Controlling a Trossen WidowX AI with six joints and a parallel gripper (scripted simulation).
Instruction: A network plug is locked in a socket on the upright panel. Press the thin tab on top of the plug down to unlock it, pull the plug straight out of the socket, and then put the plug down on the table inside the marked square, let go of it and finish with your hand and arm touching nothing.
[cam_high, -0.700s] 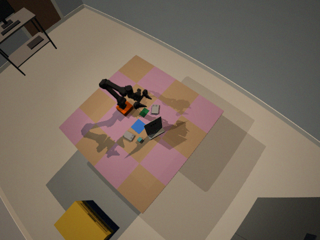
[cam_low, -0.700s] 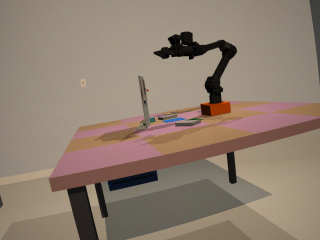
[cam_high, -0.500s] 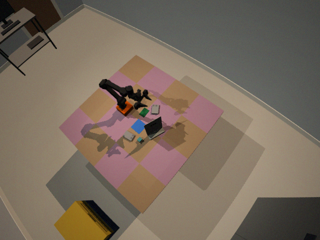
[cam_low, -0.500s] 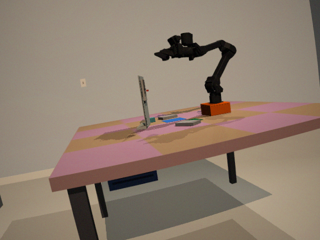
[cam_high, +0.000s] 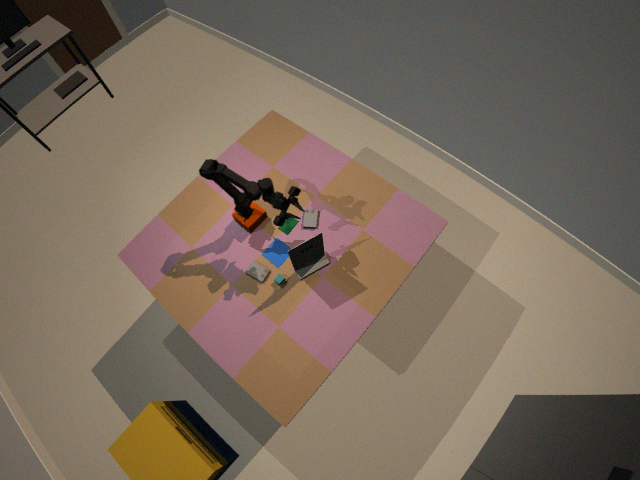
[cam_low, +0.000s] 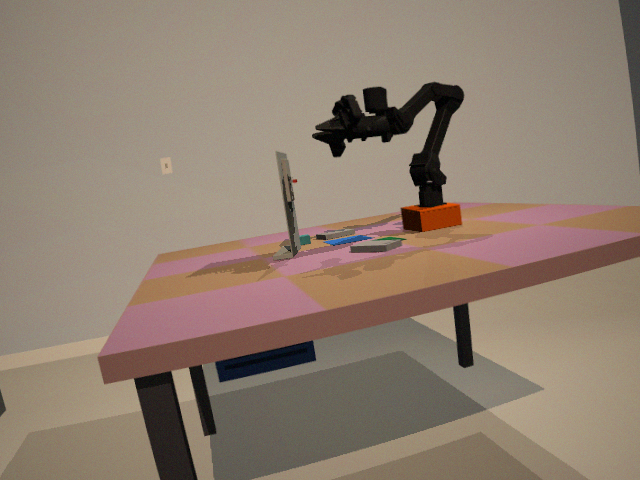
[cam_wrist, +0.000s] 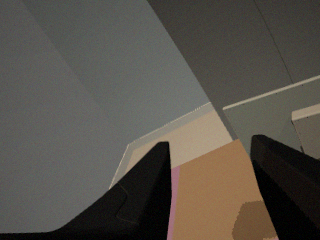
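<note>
Now: gripper tip 110 mm above the red plug, 90 mm to the left of it and 50 mm short of it. From my gripper tip the other things lie so: teal block: 300 mm below, 240 mm to the right, 30 mm behind; then blue marked square: 310 mm below, 120 mm to the right, 120 mm behind; then grey panel: 190 mm below, 100 mm to the right, 70 mm ahead.
</note>
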